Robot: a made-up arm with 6 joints.
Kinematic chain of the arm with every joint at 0, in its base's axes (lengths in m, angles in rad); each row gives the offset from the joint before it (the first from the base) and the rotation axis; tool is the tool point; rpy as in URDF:
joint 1: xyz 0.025 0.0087 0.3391 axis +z
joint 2: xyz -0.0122 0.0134 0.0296 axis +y
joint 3: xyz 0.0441 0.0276 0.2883 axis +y
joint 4: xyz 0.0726 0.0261 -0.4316 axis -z
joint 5: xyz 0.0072 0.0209 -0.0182 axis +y
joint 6: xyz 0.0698 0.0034 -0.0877 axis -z
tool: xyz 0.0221 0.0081 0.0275 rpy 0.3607 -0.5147 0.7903
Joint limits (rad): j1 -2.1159..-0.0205 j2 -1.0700..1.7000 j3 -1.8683..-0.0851 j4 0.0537..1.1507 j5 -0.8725..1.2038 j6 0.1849..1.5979
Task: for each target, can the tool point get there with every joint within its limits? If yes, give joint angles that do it. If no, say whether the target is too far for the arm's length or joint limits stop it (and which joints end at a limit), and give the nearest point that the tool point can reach.
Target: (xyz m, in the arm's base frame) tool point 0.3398 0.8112 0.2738
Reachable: no: joint limits stop it (at a limit: joint 2, joint 3, joint 4, joint 6) | nearest point 0.1383 0.2975 0.2362 | short by 0.553 m
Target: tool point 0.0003 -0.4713 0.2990
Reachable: yes | joints -1.5964 0.3283 -0.8565 0.8718 -0.5011 1.4588
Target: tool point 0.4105 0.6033 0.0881
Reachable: no: joint limits stop it (at a limit: joint 2, joint 4, joint 6) | nearest point 0.1895 0.2625 0.1700 | short by 0.414 m
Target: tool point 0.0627 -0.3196 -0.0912
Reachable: yes | joints -1.5011 1.1415 -1.0282 0.8772 0.2596 1.3193
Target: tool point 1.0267 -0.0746 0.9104
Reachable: no: too far | nearest point 0.7060 -0.0479 0.7390 | short by 0.365 m
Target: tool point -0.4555 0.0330 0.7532
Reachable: no: joint limits stop it (at a limit: joint 1, joint 2, joint 3, joint 5) | nearest point -0.3151 0.0534 0.9917 | short by 0.277 m
